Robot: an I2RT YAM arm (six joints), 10 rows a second.
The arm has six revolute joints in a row. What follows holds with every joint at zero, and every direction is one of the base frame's.
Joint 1 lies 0.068 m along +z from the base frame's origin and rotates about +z.
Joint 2 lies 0.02 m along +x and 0.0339 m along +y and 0.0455 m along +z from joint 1 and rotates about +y.
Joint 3 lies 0.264 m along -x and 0.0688 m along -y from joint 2 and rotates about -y.
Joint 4 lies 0.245 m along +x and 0.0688 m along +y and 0.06 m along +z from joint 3 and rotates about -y.
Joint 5 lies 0.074 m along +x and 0.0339 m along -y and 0.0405 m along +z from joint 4 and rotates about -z.
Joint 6 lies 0.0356 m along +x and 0.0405 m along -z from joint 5 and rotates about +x.
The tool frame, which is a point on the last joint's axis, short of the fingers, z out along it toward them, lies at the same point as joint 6; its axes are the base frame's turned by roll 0, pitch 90 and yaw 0 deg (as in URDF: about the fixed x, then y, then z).
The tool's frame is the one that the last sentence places.
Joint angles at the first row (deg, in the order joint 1, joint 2, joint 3, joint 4, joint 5, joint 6):
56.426, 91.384, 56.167, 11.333, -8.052, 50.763
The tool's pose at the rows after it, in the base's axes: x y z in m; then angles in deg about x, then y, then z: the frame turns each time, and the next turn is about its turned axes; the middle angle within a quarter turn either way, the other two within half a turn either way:
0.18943 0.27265 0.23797 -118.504 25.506 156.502
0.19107 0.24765 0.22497 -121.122 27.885 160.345
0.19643 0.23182 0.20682 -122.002 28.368 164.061
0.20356 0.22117 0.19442 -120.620 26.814 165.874
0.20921 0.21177 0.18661 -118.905 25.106 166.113
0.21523 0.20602 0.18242 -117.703 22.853 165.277
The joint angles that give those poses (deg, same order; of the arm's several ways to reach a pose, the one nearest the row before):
54.537, 85.269, 50.305, 9.287, -6.283, 50.329
51.682, 82.145, 45.077, 9.730, -5.866, 51.552
48.827, 82.119, 40.782, 13.268, -7.677, 53.449
45.951, 83.116, 38.176, 17.235, -12.109, 54.639
43.399, 83.797, 36.329, 20.302, -16.526, 54.623
41.306, 84.741, 35.950, 21.498, -20.887, 53.328

